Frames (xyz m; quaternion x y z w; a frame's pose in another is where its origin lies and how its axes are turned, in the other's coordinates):
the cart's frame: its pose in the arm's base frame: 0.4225 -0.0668 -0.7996 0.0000 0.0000 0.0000 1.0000
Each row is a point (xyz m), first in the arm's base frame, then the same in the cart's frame.
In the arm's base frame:
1: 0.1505 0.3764 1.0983
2: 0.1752 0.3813 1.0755
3: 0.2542 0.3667 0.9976
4: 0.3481 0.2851 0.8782
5: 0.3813 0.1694 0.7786
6: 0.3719 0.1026 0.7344
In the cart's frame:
1: -0.2720 0.4432 1.8979
2: -0.2473 0.4481 1.8751
3: -0.1683 0.4335 1.7972
4: -0.0744 0.3519 1.6778
5: -0.0412 0.2362 1.5782
6: -0.0506 0.1694 1.5340

